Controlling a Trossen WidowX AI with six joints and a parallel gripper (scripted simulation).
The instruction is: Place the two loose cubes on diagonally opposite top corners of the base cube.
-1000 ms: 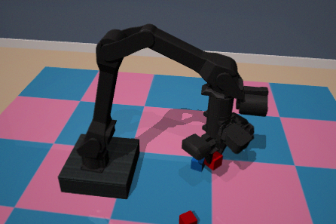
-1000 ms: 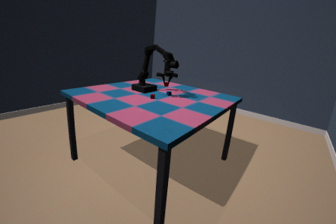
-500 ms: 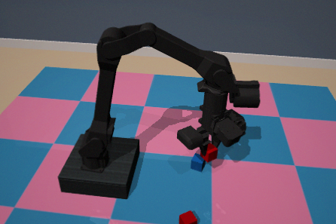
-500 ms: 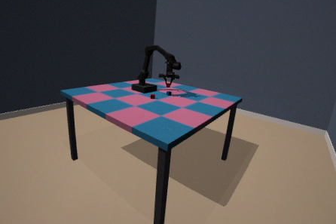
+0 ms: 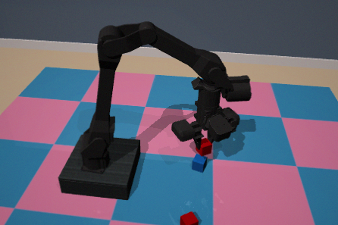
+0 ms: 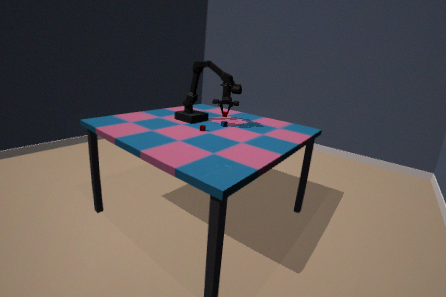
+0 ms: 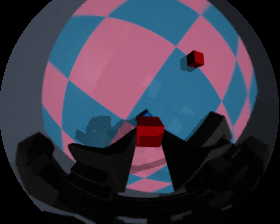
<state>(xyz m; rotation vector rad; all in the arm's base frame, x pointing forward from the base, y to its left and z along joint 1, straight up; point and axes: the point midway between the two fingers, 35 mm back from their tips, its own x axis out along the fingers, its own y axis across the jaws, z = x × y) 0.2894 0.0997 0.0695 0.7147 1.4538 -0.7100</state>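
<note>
The blue cube lies 10 mm behind my gripper tip, 10 mm to the left of it and 70 mm below it.
</note>
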